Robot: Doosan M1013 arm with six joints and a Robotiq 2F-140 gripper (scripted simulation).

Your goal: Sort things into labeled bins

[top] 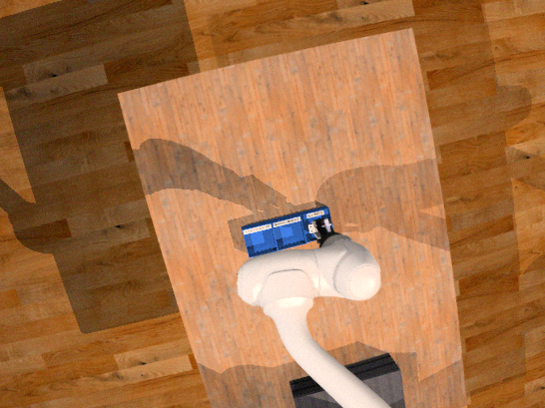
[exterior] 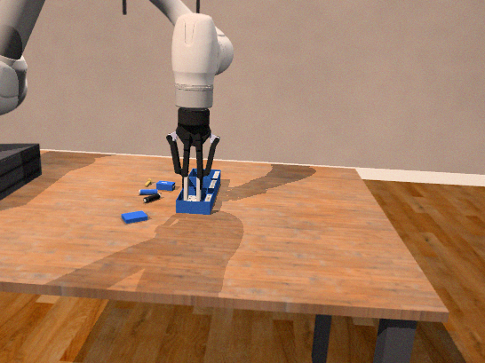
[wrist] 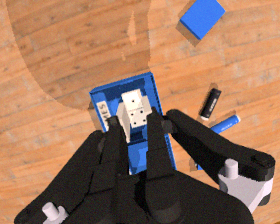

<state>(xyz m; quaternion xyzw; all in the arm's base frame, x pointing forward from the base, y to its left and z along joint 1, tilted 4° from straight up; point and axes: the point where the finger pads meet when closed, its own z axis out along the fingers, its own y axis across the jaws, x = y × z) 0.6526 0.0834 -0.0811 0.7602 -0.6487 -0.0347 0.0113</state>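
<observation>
Right now my hand is 3 cm above the white domino. Round my hand: blue cylinder: 14 cm behind, 5 cm to the left, 4 cm below; blue three-compartment bin row: 1 cm behind, 8 cm to the left, 3 cm below; black cylindrical battery: 11 cm behind, 1 cm to the left, 4 cm below.
</observation>
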